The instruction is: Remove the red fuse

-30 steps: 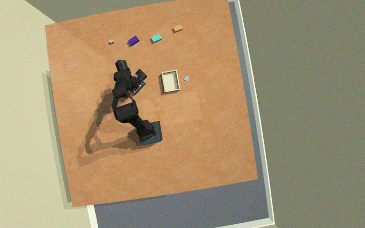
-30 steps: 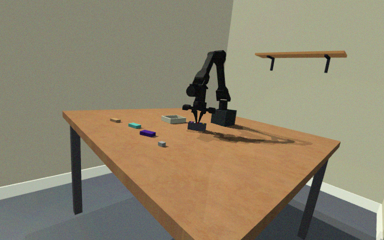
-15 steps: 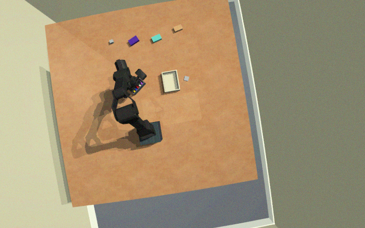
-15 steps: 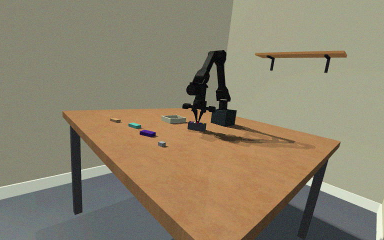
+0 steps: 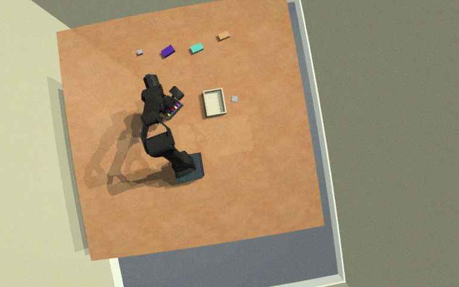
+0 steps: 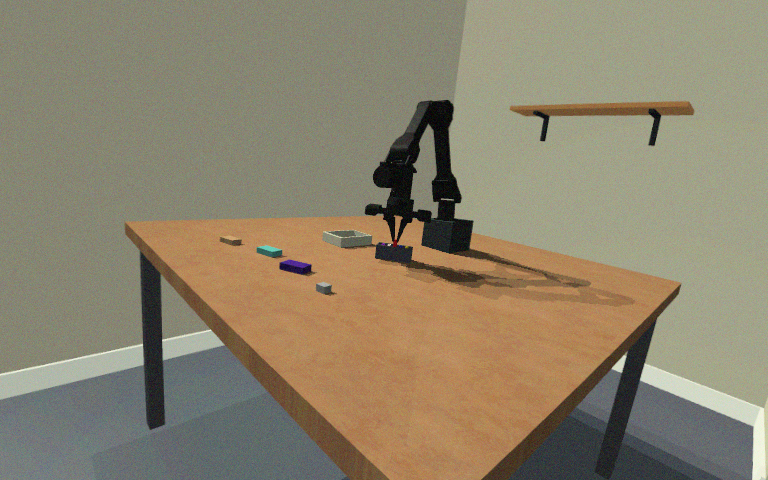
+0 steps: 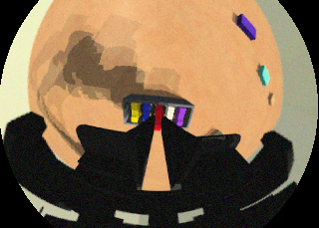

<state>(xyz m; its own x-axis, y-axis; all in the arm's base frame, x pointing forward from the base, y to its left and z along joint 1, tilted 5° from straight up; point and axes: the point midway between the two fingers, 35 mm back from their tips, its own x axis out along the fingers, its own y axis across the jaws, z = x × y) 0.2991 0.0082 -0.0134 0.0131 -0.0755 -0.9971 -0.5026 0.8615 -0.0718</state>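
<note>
My gripper tip is 30 mm past the tray, 220 mm to the left of it and 50 mm above it. The rest, counted from my gripper tip: teal block: 280 mm ahead, 210 mm to the right, 40 mm below; purple block: 310 mm ahead, 60 mm to the right, 40 mm below; red fuse: 10 mm below.
</note>
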